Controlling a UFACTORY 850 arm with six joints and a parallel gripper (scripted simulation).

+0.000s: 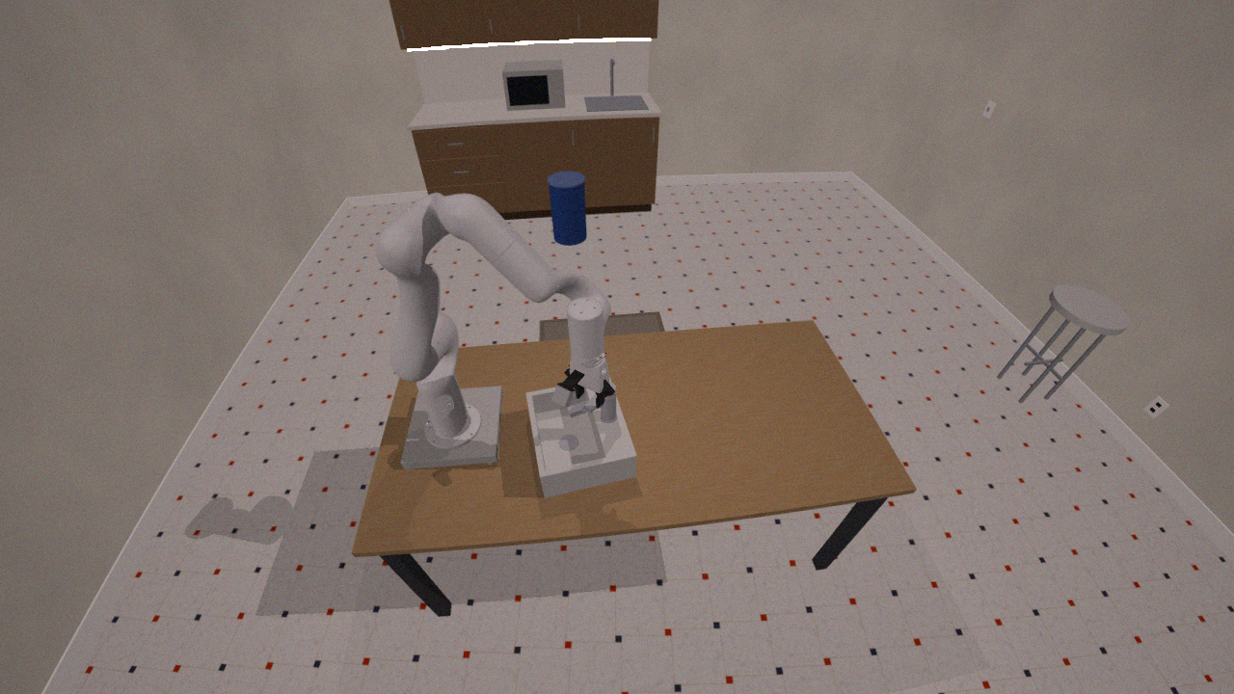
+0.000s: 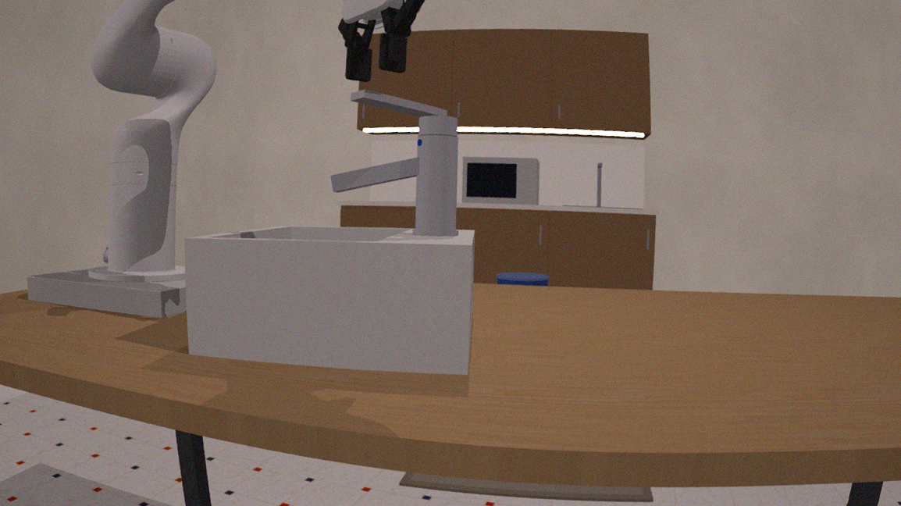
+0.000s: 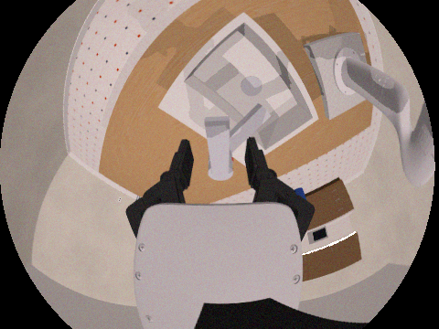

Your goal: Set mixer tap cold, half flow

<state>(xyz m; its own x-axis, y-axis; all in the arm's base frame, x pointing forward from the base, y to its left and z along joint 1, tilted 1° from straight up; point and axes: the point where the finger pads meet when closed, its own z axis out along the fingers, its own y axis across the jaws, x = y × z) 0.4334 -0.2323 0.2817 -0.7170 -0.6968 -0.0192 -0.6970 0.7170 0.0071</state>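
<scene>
My gripper is now 50 mm above the flat lever, 30 mm to the right of it and 30 mm short of it. The rest, counted from my hand: white sink basin 280 mm below, 70 mm to the left, 50 mm behind.
</scene>
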